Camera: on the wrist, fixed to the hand. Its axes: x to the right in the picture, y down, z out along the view.
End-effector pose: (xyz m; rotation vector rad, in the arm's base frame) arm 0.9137 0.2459 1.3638 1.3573 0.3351 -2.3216
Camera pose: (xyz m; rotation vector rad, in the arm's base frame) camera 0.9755 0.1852 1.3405 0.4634 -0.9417 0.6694
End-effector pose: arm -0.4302 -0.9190 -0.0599 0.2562 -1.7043 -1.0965
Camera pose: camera -0.3783 -0.8964 0.0098 -1.5529 0.0069 1.2702
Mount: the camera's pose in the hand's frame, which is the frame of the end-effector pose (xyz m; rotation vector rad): 0.0083 0.0827 -0.0339 0.0609 -0.4376 -3.0387
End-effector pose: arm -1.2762 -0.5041 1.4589 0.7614 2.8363 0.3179
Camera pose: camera -1.2523 -0.4353 1.5113 -2.5153 0.7565 -0.3951
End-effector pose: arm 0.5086 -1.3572 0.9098 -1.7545 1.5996 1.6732
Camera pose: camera 0.4599 -1.4185 0.9538 -1.0824 -1.3110 -0.0499
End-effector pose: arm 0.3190 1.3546 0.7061 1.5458 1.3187 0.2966
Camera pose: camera 0.3453 1.3911 0.7838 -1.3728 1.6305 -1.7001
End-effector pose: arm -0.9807 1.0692 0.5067 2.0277 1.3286 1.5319
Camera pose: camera -0.9687 1.0210 0.5815 -0.8205 1.6366 -0.5263
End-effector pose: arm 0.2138 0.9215 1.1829 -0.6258 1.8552 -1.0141
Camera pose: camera 0.1791 0.9726 1.1178 2.1499 0.7952 1.1804
